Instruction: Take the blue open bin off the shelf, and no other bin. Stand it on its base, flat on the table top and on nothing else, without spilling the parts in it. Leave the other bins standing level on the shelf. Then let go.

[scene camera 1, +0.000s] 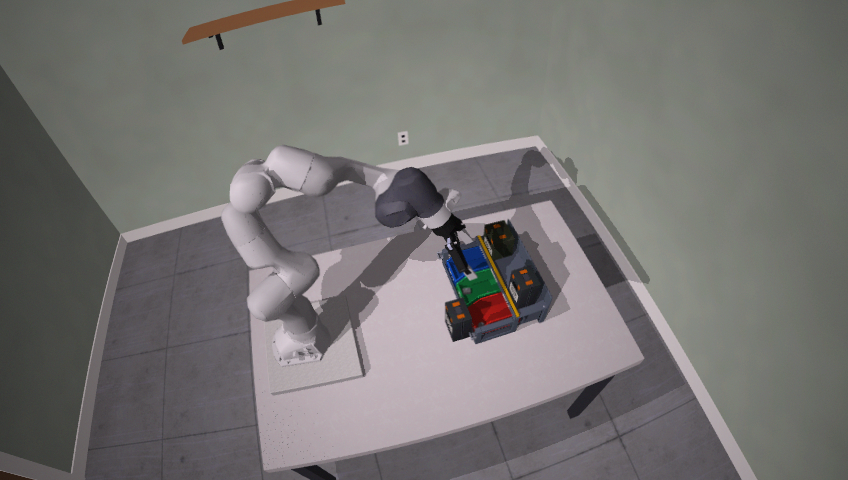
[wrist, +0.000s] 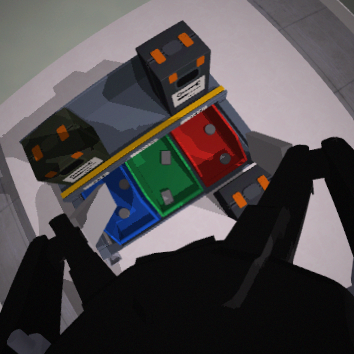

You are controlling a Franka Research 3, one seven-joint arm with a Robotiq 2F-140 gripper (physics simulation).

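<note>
The blue open bin (scene camera 1: 477, 256) (wrist: 139, 212) sits level at one end of the grey shelf (scene camera 1: 518, 256) (wrist: 120, 100), beside the green bin (scene camera 1: 484, 285) (wrist: 162, 177). Two round grey parts lie in it. The red bin (scene camera 1: 490, 309) (wrist: 200, 150) is on the green bin's other side. My gripper (scene camera 1: 469, 255) (wrist: 176, 171) is wide open and empty above the bins. In the wrist view its left finger pad covers part of the blue bin and its right pad shows beyond the red bin. The height of the pads above the bins is hard to tell.
A yellow rail (scene camera 1: 499, 276) (wrist: 145, 142) runs behind the bins. Dark cases with orange latches stand on the shelf's upper board: one (scene camera 1: 501, 239) (wrist: 62, 147) and another (scene camera 1: 526, 286) (wrist: 175, 65). A third case (scene camera 1: 457, 319) (wrist: 242, 192) stands on the table (scene camera 1: 416, 380) before the red bin.
</note>
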